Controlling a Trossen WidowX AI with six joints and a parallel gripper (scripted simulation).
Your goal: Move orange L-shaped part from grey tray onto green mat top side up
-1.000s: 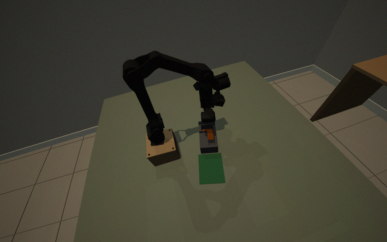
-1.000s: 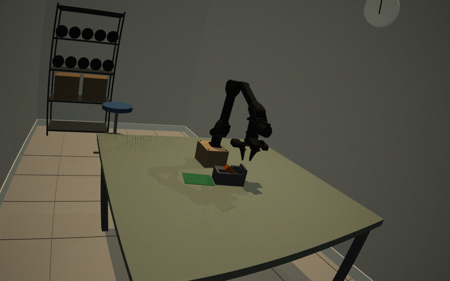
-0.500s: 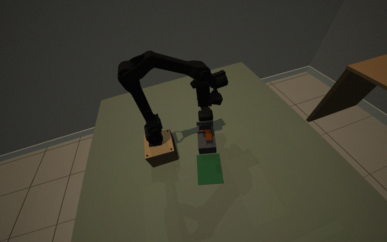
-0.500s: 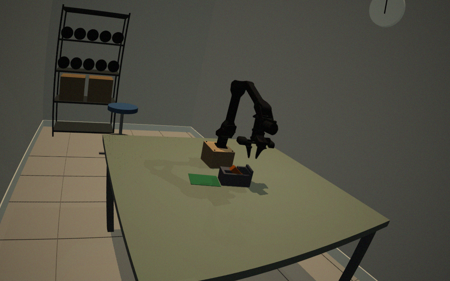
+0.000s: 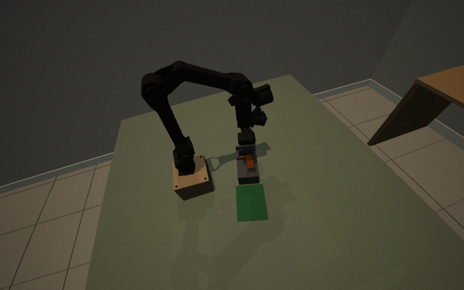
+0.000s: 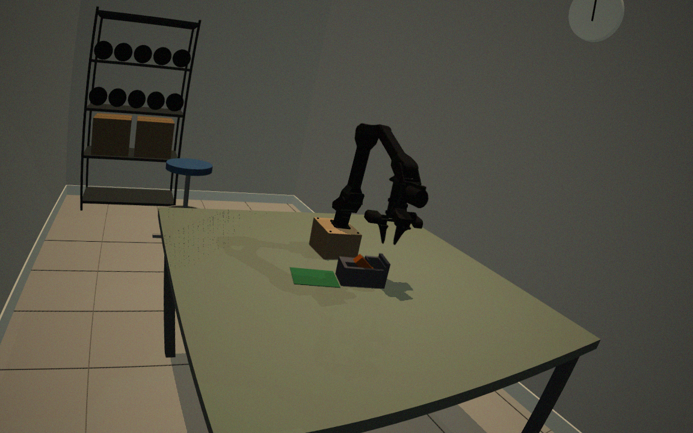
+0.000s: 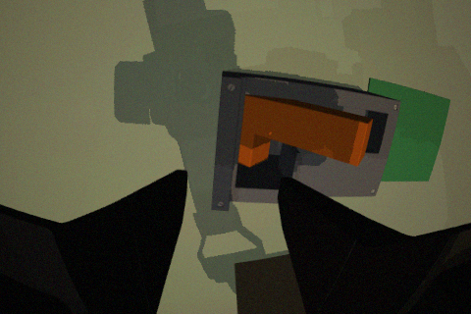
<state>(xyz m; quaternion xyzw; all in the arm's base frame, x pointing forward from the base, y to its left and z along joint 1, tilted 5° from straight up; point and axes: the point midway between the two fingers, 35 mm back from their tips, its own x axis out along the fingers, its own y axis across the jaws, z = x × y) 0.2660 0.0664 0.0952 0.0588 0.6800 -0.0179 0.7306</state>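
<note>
Now: gripper tip 1 cm past the orange L-shaped part, 4 cm to the left of it and 10 cm above it. Round my gripper tip: green mat: 3 cm behind, 22 cm to the right, 16 cm below.
</note>
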